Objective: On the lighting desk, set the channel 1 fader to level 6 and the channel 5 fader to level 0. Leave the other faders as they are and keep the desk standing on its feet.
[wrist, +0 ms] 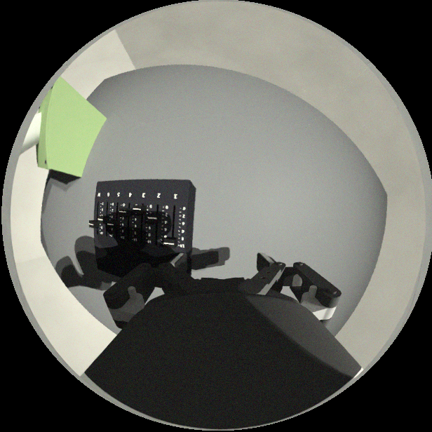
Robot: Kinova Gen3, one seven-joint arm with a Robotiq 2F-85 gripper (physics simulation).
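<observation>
The black lighting desk [145,187] stands left of centre in the wrist view, its labels upside down. The channel 1 fader cap [170,242] is at the lower end of its slot, near the high numbers of its scale. The channel 5 fader cap [110,224] appears around the middle of its travel, partly in shadow; its exact level cannot be read. My gripper [221,261] is open and empty. Its left finger overlaps the desk's lower right corner in the view; whether they touch cannot be told. The desk's lower part is dark with shadow, and its feet are hidden.
The channel 2 cap [152,218], channel 3 cap [137,209] and channel 4 cap [122,211] stand between them. The channel 6 cap [100,219] and master cap [92,223] are at the left. A green block-like object [72,130] with a white bar stands at the upper left.
</observation>
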